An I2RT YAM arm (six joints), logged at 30 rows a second.
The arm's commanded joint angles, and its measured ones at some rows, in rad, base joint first. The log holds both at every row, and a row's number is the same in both.
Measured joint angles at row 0:
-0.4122, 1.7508, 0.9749, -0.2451, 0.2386, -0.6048
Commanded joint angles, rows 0 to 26:
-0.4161, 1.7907, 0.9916, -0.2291, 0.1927, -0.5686
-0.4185, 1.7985, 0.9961, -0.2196, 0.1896, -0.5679
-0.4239, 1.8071, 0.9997, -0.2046, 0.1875, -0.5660
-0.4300, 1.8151, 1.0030, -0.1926, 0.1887, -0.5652
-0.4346, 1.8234, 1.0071, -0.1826, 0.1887, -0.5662
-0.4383, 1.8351, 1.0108, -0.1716, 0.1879, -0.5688
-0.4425, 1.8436, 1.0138, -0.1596, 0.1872, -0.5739
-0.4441, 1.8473, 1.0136, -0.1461, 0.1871, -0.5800
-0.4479, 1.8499, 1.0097, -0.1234, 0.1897, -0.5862
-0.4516, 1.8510, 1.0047, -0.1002, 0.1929, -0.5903
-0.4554, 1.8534, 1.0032, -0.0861, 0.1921, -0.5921
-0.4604, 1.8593, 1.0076, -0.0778, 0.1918, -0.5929
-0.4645, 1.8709, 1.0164, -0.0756, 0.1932, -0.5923
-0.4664, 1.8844, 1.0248, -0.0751, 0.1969, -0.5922
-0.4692, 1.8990, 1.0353, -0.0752, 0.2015, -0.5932
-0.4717, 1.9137, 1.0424, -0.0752, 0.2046, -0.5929
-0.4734, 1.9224, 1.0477, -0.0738, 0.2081, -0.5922
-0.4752, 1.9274, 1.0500, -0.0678, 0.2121, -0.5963
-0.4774, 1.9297, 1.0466, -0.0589, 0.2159, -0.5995
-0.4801, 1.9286, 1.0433, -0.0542, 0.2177, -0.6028
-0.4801, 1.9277, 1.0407, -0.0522, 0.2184, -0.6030
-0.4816, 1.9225, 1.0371, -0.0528, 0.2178, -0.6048
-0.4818, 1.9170, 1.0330, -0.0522, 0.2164, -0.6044
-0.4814, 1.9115, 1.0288, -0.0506, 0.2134, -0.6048
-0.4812, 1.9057, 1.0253, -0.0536, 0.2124, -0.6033
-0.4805, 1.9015, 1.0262, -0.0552, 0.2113, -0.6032
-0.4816, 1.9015, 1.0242, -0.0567, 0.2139, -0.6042
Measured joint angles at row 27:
-0.4763, 1.8999, 1.0447, -0.0322, 0.2111, -0.6041
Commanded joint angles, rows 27 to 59:
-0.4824, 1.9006, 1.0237, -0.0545, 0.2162, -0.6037
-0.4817, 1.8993, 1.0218, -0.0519, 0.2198, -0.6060
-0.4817, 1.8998, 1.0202, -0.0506, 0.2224, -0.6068
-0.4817, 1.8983, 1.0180, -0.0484, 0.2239, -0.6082
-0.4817, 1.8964, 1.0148, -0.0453, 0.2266, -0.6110
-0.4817, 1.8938, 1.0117, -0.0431, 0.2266, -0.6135
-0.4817, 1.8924, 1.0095, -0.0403, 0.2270, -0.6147
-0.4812, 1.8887, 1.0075, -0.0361, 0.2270, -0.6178
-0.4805, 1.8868, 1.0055, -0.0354, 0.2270, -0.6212
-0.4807, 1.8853, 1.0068, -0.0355, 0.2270, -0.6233
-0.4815, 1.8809, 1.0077, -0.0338, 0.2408, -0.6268
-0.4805, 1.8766, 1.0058, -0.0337, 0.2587, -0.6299
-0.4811, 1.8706, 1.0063, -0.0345, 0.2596, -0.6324
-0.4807, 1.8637, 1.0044, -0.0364, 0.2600, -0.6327
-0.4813, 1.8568, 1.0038, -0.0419, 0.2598, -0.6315
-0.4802, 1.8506, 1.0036, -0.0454, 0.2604, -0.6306
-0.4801, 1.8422, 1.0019, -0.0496, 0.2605, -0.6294
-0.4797, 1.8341, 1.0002, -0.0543, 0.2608, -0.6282
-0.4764, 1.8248, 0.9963, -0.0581, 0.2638, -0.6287
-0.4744, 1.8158, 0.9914, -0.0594, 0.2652, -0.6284
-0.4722, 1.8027, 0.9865, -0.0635, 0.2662, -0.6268
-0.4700, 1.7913, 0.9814, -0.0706, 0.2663, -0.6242
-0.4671, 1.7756, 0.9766, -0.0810, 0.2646, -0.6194
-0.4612, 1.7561, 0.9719, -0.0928, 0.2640, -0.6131
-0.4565, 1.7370, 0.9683, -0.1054, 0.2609, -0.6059
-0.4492, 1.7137, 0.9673, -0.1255, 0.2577, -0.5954
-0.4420, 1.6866, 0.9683, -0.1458, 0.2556, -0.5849
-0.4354, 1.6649, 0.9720, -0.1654, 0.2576, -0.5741
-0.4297, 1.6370, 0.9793, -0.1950, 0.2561, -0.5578
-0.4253, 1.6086, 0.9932, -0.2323, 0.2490, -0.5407
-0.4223, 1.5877, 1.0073, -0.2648, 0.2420, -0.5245
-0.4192, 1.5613, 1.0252, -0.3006, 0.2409, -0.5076
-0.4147, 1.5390, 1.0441, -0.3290, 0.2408, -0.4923
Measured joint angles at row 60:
-0.4244, 1.6016, 0.9924, -0.2066, 0.2459, -0.5629
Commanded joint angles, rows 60 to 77:
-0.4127, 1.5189, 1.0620, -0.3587, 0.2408, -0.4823
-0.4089, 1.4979, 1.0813, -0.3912, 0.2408, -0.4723
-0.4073, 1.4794, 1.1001, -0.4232, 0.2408, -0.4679
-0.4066, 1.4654, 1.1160, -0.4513, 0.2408, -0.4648
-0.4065, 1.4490, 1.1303, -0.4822, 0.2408, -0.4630
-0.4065, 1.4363, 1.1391, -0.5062, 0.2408, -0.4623
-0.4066, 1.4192, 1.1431, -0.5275, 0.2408, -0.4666
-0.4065, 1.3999, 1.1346, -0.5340, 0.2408, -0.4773
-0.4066, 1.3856, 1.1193, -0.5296, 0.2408, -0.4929
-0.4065, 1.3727, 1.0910, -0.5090, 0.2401, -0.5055
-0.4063, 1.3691, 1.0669, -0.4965, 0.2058, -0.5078
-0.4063, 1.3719, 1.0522, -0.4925, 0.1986, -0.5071
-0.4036, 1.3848, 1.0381, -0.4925, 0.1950, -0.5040
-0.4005, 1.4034, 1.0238, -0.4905, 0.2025, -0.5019
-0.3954, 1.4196, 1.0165, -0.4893, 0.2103, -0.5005
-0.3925, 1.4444, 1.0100, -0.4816, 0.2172, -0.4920
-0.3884, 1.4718, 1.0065, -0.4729, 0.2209, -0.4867
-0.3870, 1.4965, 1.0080, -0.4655, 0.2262, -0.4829
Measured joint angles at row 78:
-0.3981, 1.4456, 1.0187, -0.4454, 0.2245, -0.5003
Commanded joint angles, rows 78 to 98:
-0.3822, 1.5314, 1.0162, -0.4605, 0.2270, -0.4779
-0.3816, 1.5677, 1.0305, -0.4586, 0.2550, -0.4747
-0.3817, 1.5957, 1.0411, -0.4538, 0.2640, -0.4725
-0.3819, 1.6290, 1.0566, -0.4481, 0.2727, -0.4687
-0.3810, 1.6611, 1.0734, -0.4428, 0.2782, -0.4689
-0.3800, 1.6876, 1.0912, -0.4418, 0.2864, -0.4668
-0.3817, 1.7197, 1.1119, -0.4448, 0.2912, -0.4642
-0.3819, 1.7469, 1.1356, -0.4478, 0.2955, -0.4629
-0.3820, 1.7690, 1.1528, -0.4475, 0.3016, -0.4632
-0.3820, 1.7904, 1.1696, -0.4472, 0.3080, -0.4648
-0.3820, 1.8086, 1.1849, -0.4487, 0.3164, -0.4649
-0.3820, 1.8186, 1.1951, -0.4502, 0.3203, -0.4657
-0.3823, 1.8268, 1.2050, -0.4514, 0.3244, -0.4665
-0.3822, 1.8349, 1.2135, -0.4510, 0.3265, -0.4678
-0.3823, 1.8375, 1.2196, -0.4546, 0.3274, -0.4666
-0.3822, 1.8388, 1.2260, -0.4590, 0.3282, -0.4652
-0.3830, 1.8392, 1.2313, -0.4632, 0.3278, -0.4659
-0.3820, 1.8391, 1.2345, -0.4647, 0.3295, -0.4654
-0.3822, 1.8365, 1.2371, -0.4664, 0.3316, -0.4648
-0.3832, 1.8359, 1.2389, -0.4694, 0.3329, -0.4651
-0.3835, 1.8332, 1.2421, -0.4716, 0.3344, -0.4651
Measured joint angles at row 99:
-0.3843, 1.8301, 1.2221, -0.4477, 0.3145, -0.4774
